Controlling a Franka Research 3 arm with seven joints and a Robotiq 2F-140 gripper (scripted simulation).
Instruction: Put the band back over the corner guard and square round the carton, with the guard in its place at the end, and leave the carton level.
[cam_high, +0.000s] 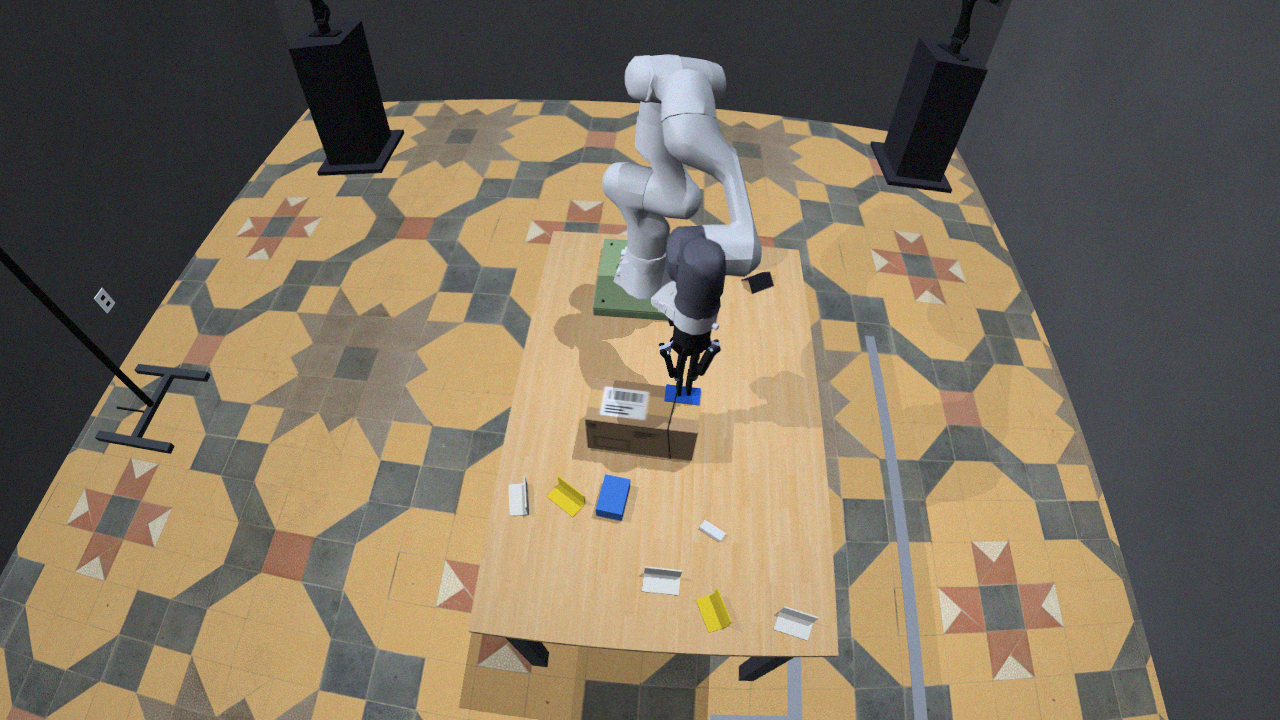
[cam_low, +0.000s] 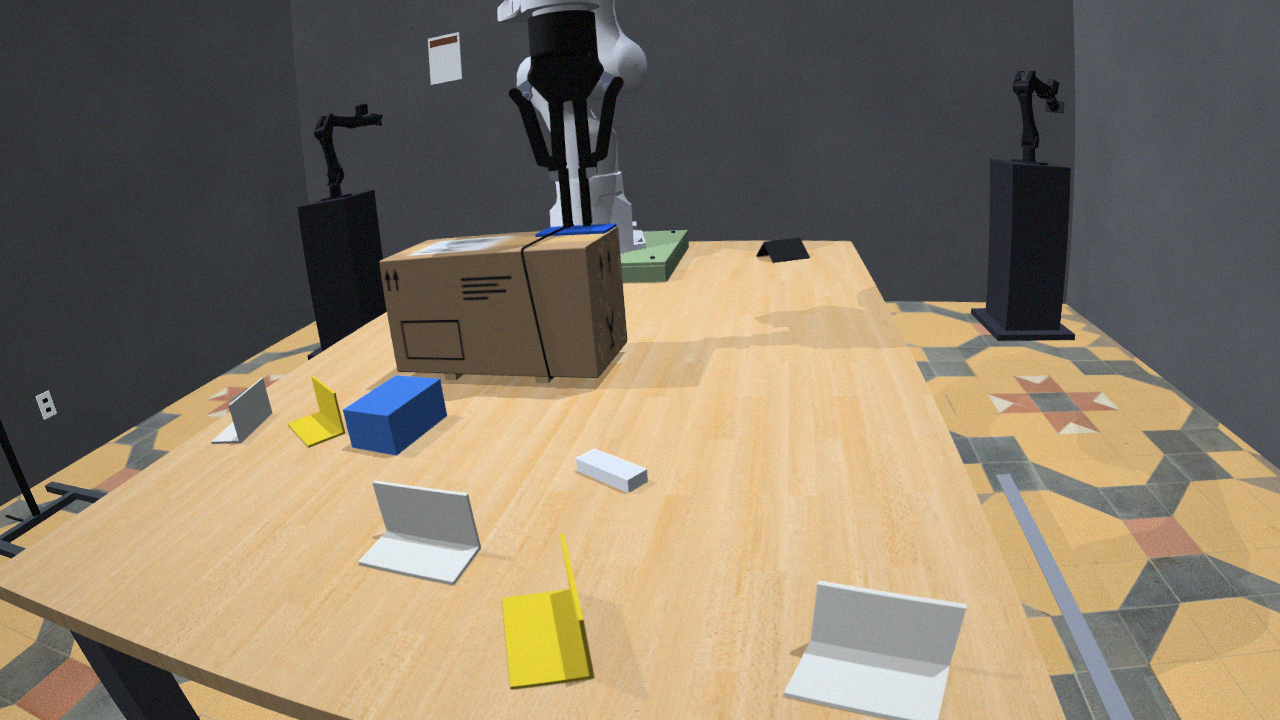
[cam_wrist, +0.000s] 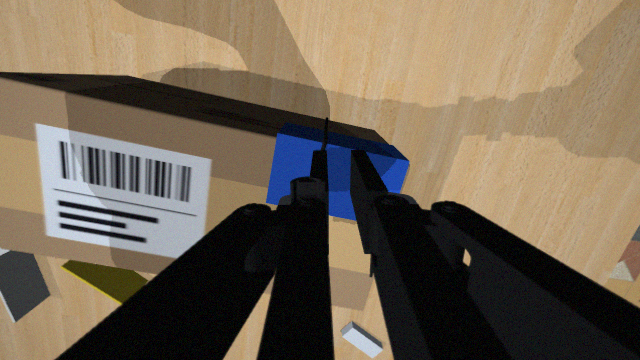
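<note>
Right now the blue corner guard is 50 mm below my hand. Also, from my hand: small white block: 280 mm ahead, 180 mm below, 80 mm to the left; brown carton: 110 mm below, 90 mm to the right, 40 mm ahead; blue block: 210 mm ahead, 170 mm below, 150 mm to the right.
</note>
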